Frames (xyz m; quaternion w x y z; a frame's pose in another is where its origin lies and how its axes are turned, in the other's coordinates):
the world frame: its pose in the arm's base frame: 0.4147 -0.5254 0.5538 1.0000 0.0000 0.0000 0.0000
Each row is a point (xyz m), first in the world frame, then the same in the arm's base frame.
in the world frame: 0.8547 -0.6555 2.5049
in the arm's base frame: 1.2694 -1.1809 3.0587
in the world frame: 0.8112 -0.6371 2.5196
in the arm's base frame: 1.2259 -1.1625 3.0734
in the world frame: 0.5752 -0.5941 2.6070
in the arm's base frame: 0.9899 -1.1195 3.1608
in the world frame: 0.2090 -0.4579 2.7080
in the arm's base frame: 0.6237 -0.9833 3.2618
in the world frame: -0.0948 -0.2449 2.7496
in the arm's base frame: 0.3199 -0.7703 3.3034
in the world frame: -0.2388 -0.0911 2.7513
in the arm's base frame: 0.1759 -0.6165 3.3051
